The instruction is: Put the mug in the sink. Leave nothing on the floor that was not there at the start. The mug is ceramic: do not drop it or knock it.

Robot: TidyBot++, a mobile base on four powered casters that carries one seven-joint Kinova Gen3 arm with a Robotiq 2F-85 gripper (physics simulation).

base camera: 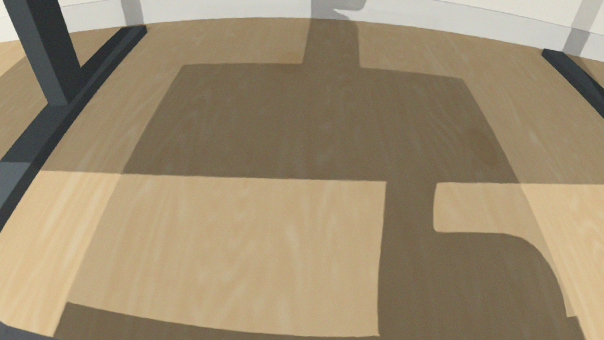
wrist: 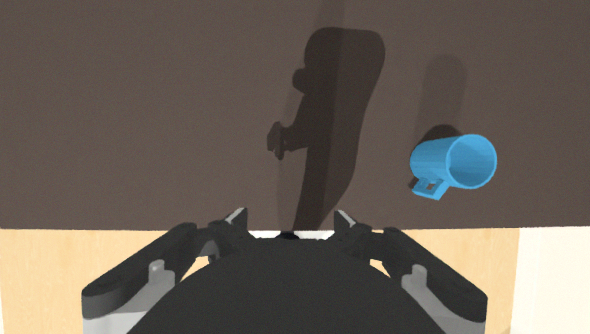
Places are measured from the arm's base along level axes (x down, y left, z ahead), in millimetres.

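Where they show: gripper, between the fingertips: (wrist: 290, 218).
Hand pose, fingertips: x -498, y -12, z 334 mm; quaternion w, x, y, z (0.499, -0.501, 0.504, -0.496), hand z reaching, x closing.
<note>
After its pixels a point has its place.
A blue mug (wrist: 435, 159) {x -385, y -264, z 401 mm} stands on the dark table top (wrist: 150, 125) {x -324, y 283, z 458 mm} at the right of the wrist view. Its open rim faces up and to the right in the picture, and its handle points toward the table's near edge. My gripper (wrist: 290, 218) {x -497, y -12, z 334 mm} is open, with nothing between its fingers. It is above the table's near edge, to the left of the mug and apart from it. The mug does not show in the base camera view. The sink does not show in either view.
In the base camera view, a dark table leg (base camera: 47, 50) {x 254, y 459, z 578 mm} rises from a foot bar (base camera: 75, 112) {x 385, y 444, z 568 mm} at the left. Another foot bar (base camera: 575, 77) is at the right. A white wall (base camera: 225, 9) {x 369, y 238, z 1041 mm} stands behind. Arm shadows fall on the table and on the wooden floor (base camera: 225, 250) {x 396, y 85, z 313 mm}.
</note>
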